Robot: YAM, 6 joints.
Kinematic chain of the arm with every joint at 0, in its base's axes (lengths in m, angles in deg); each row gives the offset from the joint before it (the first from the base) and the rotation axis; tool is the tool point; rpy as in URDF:
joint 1: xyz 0 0 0.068 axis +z
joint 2: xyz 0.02 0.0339 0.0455 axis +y
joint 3: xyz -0.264 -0.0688 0 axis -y
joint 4: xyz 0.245 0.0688 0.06 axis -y
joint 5: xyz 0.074 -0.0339 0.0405 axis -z
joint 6: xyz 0.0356 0 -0.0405 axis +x
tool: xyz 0 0 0 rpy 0 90 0
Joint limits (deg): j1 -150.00..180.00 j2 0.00..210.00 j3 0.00..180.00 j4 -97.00..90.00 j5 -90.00..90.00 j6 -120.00..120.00
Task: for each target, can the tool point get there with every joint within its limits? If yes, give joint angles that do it. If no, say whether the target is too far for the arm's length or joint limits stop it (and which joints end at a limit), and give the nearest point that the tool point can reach.
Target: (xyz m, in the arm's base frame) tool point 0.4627 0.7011 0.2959
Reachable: no: too far | nearest point 0.3475 0.5266 0.2494 | short by 0.214 m
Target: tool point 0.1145 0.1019 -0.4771
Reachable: no: joint limits stop it (at a limit: joint 2) | nearest point 0.1307 0.1163 -0.3728 | short by 0.107 m
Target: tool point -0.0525 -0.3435 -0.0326
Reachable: yes | joints -104.05 143.34 49.92 54.54 -65.83 -27.07
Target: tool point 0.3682 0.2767 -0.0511
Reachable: yes | joints 40.50 169.93 126.62 -71.34 53.81 -31.83
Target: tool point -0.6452 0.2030 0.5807
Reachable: no: too far | nearest point -0.5054 0.1590 0.4764 | short by 0.180 m
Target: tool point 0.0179 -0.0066 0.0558
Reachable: yes | joints -106.72 170.02 16.32 -60.79 -32.34 45.00
